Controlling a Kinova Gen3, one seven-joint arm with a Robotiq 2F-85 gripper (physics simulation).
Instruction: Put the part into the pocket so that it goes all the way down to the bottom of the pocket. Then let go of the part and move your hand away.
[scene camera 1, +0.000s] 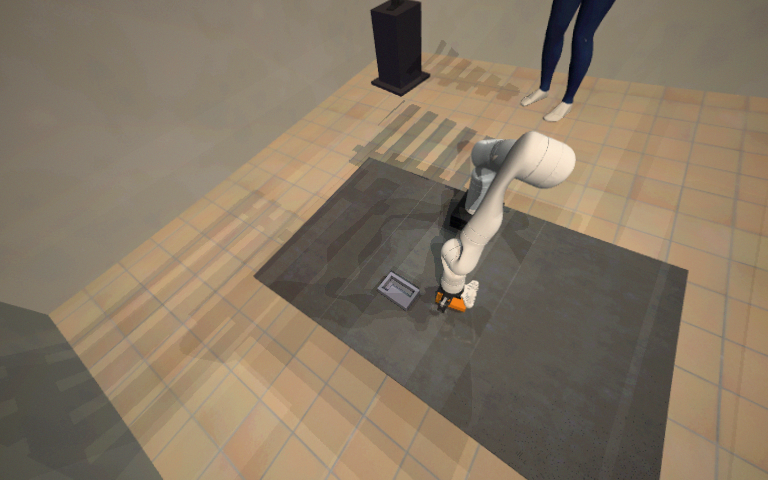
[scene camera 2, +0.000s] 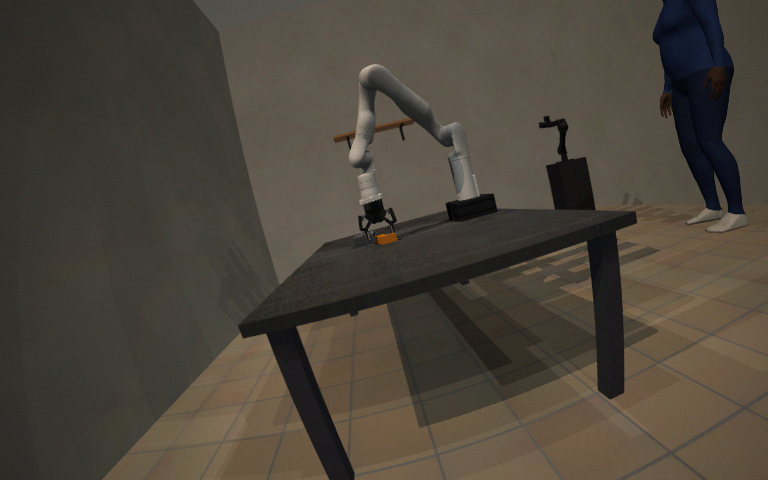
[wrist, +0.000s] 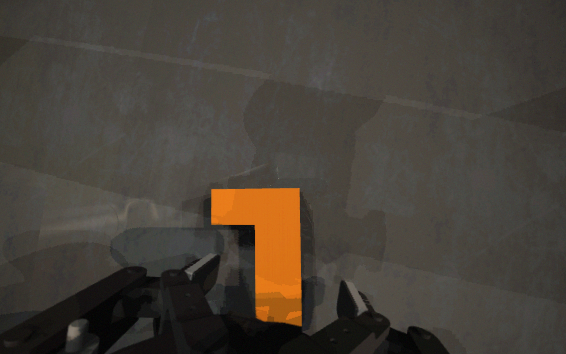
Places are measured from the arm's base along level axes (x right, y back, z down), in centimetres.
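Pixels of known places: gripper, between the fingertips: (scene camera 1: 448, 300) (wrist: 277, 281); arm's base, origin of its link: (scene camera 1: 476, 206) (scene camera 2: 468, 198).
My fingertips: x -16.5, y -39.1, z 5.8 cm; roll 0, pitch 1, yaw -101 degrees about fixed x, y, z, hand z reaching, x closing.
Note:
For each thing: its middle in the pictures, then the offset to it from my fingertips. Level surfaces: height alone.
- part, middle of its body: (wrist: 259, 264) (scene camera 2: 385, 238) (scene camera 1: 452, 298) dx -0.4, dy +1.6, dz +0.6 cm
- grey pocket block, middle of its body: (scene camera 1: 398, 290) (scene camera 2: 364, 238) dx +16.6, dy -9.9, dz +0.3 cm
- dark table, height of its surface: dz +2.1 cm
The part (scene camera 1: 457, 305) (scene camera 2: 387, 238) (wrist: 278, 250) is an orange L-shaped block lying flat on the table. In the wrist view its short arm points left at the far end, and its long arm runs down between the fingers; its near end is cut off by the gripper body. My gripper (scene camera 1: 444, 305) (scene camera 2: 377, 230) (wrist: 277, 281) is open and low over the part, one finger on each side of the long arm with gaps. The grey pocket block (scene camera 1: 403, 296) (scene camera 2: 360, 240) lies left of the part in scene camera 1, its L-shaped pocket facing up and empty.
The arm's black base (scene camera 1: 459, 218) (scene camera 2: 471, 207) stands on the dark table (scene camera 1: 566, 339) (scene camera 2: 453, 249) behind the part. Beyond the table are a dark pedestal (scene camera 1: 397, 48) (scene camera 2: 572, 183) and a standing person (scene camera 1: 580, 53) (scene camera 2: 689, 56). A wooden shelf (scene camera 2: 390, 127) is on the wall.

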